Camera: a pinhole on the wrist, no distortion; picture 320 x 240 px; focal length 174.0 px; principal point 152.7 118.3 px. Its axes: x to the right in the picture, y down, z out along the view. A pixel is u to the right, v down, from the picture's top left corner.
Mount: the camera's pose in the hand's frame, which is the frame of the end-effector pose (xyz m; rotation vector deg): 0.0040 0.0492 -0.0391 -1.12 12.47 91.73
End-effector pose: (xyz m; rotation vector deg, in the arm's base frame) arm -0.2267 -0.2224 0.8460 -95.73 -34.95 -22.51
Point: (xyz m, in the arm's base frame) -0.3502 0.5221 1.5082
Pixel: outside the picture
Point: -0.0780 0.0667 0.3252
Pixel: 294 185
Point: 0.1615 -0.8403 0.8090
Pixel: behind the camera
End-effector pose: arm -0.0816 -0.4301 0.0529 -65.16 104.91 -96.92
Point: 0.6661 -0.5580 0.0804
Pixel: outside the picture
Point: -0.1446 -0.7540 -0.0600
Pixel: outside the picture
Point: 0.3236 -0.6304 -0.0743
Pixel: 115 186
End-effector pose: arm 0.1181 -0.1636 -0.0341 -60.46 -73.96 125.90
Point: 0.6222 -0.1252 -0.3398
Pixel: behind the camera
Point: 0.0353 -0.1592 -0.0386
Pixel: 29 46
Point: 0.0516 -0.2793 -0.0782
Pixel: 181 159
